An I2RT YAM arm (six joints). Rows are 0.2 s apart.
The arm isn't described. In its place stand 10 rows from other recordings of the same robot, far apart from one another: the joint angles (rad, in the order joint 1, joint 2, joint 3, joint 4, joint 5, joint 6), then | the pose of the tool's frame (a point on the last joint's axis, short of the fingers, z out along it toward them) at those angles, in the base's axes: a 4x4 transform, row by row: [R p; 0 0 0 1], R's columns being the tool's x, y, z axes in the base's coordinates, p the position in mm.
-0.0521, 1.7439, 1.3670, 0.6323, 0.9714, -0.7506 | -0.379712, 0.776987, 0.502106, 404.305; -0.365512, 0.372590, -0.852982, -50.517; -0.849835, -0.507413, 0.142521, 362.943; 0, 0, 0, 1
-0.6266, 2.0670, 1.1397, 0.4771, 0.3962, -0.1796 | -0.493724, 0.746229, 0.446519, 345.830; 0.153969, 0.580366, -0.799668, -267.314; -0.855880, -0.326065, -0.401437, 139.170; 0, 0, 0, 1
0.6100, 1.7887, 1.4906, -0.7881, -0.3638, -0.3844 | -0.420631, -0.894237, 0.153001, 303.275; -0.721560, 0.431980, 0.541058, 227.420; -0.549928, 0.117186, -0.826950, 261.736; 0, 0, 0, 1
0.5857, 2.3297, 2.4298, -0.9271, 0.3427, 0.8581 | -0.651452, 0.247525, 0.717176, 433.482; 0.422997, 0.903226, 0.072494, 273.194; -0.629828, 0.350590, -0.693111, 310.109; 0, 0, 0, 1
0.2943, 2.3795, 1.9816, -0.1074, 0.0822, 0.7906 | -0.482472, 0.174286, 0.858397, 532.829; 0.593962, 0.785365, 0.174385, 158.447; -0.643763, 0.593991, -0.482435, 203.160; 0, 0, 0, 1
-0.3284, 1.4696, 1.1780, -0.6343, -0.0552, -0.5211 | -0.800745, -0.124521, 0.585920, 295.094; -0.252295, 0.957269, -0.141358, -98.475; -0.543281, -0.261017, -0.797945, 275.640; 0, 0, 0, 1
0.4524, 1.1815, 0.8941, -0.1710, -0.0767, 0.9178 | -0.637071, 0.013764, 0.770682, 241.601; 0.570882, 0.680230, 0.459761, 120.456; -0.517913, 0.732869, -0.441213, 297.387; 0, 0, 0, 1
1.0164, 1.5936, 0.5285, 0.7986, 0.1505, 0.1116 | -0.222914, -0.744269, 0.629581, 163.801; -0.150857, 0.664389, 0.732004, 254.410; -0.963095, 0.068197, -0.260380, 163.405; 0, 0, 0, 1
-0.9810, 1.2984, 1.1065, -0.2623, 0.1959, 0.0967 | -0.154790, 0.931742, 0.328477, 160.428; 0.401554, 0.363117, -0.840774, -252.168; -0.902660, 0.001758, -0.430352, 332.151; 0, 0, 0, 1
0.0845, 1.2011, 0.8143, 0.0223, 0.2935, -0.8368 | -0.377929, -0.137451, 0.915575, 275.005; -0.745308, 0.631852, -0.212790, 12.958; -0.549259, -0.762805, -0.341238, 284.284; 0, 0, 0, 1
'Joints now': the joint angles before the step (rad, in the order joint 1, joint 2, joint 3, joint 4, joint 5, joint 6). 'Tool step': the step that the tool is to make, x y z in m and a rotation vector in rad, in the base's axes. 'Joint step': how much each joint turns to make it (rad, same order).
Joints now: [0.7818 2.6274 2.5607 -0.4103 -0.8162 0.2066]
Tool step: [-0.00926 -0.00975 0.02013 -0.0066 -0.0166 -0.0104]
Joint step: [0.0000 -0.0988 -0.1047 0.0028 0.0168 -0.0141]
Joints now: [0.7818 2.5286 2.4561 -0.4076 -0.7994 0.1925]
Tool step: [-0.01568 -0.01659 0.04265 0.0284 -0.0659 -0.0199]
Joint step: [0.0000 -0.1442 -0.1084 0.0161 0.0294 -0.0210]
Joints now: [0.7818 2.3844 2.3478 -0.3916 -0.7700 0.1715]
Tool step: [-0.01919 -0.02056 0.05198 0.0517 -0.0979 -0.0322]
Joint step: [0.0000 -0.1431 -0.0672 0.0134 0.0420 -0.0244]
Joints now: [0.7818 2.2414 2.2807 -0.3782 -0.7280 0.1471]
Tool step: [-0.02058 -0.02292 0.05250 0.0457 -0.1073 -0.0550]
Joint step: [0.0000 -0.1179 -0.0061 -0.0245 0.0652 -0.0329]
